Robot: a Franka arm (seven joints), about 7 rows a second.
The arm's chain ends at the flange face. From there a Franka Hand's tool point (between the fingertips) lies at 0.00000 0.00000 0.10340 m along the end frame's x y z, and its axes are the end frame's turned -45 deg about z.
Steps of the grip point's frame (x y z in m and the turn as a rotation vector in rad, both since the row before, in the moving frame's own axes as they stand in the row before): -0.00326, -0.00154, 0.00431, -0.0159, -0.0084, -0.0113; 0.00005, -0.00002, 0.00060, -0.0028, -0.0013, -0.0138; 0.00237, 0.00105, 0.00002, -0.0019, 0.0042, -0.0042; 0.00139, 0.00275, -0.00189, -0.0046, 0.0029, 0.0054; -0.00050, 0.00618, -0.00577, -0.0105, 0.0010, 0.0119; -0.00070, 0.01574, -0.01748, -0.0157, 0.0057, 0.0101; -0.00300, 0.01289, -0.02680, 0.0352, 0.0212, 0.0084; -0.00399, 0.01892, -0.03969, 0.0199, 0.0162, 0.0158; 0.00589, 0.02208, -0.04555, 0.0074, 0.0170, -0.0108; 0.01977, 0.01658, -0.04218, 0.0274, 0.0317, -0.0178
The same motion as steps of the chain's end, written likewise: -0.00395, -0.00056, 0.00433, -0.0172, 0.0053, -0.0113; -0.00009, -0.00035, 0.00060, -0.0029, 0.0011, -0.0138; 0.00197, -0.00076, 0.00002, 0.0016, 0.0043, -0.0042; 0.00238, 0.00084, -0.00189, -0.0012, 0.0053, 0.0054; 0.00318, 0.00402, -0.00576, -0.0067, 0.0081, 0.0119; 0.00907, 0.01089, -0.01747, -0.0071, 0.0151, 0.0101; 0.00800, 0.01536, -0.02671, 0.0399, -0.0099, 0.0084; 0.01081, 0.01884, -0.03966, 0.0255, -0.0026, 0.0158; 0.01909, 0.01324, -0.04553, 0.0173, 0.0068, -0.0108; 0.02543, 0.00207, -0.04209, 0.0418, 0.0030, -0.0178
